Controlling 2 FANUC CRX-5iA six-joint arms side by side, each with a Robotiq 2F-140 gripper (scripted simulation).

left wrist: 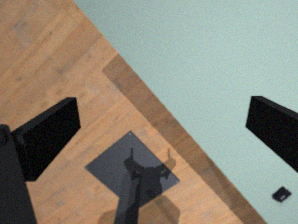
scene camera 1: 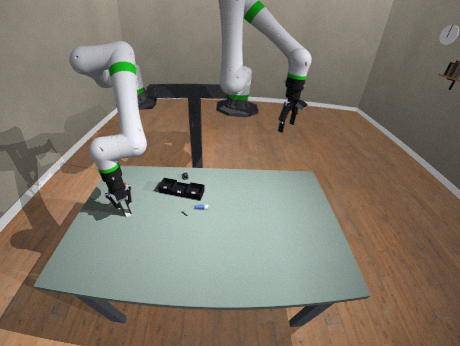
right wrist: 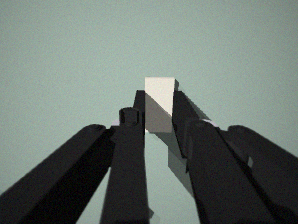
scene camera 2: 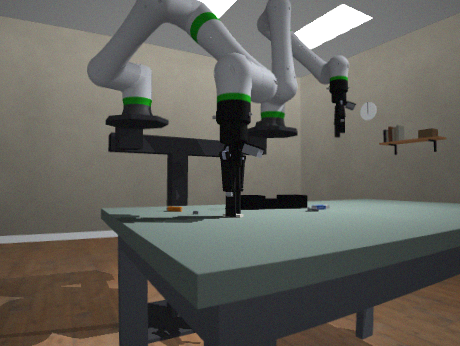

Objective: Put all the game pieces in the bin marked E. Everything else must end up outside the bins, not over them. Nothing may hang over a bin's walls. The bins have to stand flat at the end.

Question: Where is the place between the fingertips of the left gripper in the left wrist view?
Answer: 162, 112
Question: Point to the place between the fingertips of the right gripper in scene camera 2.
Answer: At 233, 216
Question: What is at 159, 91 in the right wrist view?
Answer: A white domino.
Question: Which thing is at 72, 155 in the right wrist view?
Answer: The right gripper.
